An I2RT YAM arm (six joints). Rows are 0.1 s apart.
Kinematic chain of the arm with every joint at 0, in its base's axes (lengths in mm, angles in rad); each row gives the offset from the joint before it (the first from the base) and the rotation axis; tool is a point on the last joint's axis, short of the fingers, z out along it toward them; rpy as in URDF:
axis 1: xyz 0 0 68 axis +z
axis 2: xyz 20 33.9 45.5 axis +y
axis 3: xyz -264 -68.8 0 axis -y
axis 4: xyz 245 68.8 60 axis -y
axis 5: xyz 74 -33.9 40.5 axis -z
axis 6: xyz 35.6 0 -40.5 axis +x
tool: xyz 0 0 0 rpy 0 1.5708 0
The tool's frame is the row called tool.
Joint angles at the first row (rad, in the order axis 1, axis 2, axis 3, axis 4, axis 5, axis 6):
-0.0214 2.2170 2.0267 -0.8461 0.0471 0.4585
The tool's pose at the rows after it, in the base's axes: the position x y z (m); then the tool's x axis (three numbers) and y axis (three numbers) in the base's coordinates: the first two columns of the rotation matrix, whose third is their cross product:
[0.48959, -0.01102, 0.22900, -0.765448, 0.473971, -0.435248, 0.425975, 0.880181, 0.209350]
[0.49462, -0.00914, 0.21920, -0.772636, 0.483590, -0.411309, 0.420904, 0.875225, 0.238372]
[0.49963, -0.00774, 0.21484, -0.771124, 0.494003, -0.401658, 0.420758, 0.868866, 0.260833]
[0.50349, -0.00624, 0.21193, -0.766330, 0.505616, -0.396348, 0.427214, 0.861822, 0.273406]
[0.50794, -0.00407, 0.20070, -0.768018, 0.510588, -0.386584, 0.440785, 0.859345, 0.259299]
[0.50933, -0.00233, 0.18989, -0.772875, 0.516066, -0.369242, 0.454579, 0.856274, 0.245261]
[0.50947, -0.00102, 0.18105, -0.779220, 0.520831, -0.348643, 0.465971, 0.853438, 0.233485]
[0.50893, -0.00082, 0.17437, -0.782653, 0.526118, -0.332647, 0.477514, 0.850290, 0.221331]
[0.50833, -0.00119, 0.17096, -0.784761, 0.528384, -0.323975, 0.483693, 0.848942, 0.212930]
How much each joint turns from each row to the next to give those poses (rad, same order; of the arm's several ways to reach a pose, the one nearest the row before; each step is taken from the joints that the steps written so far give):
0.0000 0.0270 -0.0027 -0.0008 -0.0323 0.0167
0.0014 0.0284 0.0102 0.0093 -0.0353 0.0120
0.0016 0.0237 0.0219 0.0047 -0.0204 0.0136
0.0026 0.0184 0.0193 0.0015 -0.0069 0.0159
0.0054 0.0319 0.0140 0.0007 0.0142 0.0102
0.0041 0.0211 -0.0014 -0.0020 0.0091 0.0099
0.0028 0.0160 -0.0020 -0.0080 0.0036 0.0080
0.0008 0.0104 -0.0043 -0.0071 0.0054 0.0068
-0.0005 0.0047 -0.0031 -0.0051 0.0039 0.0022

